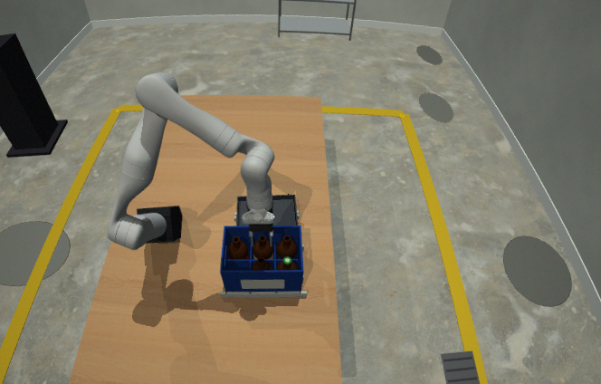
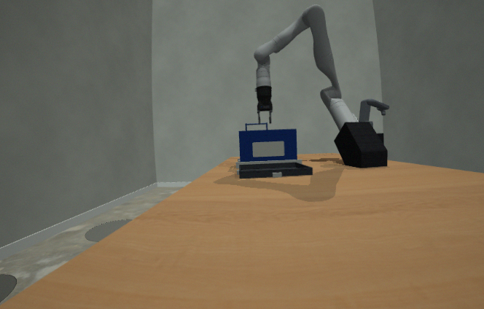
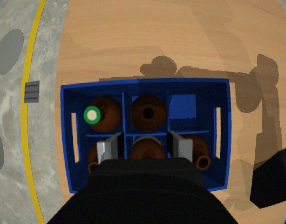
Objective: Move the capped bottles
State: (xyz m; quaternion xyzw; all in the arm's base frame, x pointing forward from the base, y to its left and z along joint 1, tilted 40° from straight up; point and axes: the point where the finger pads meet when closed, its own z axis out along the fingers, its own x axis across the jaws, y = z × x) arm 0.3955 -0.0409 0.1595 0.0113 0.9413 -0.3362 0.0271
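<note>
Right now my hand is 150 mm above the brown bottle, 80 mm short of it and 40 mm to the left of it. Also, from my hand: crate 150 mm below, 10 mm to the left; dark grey tray 270 mm to the left, 220 mm below, 20 mm ahead.
</note>
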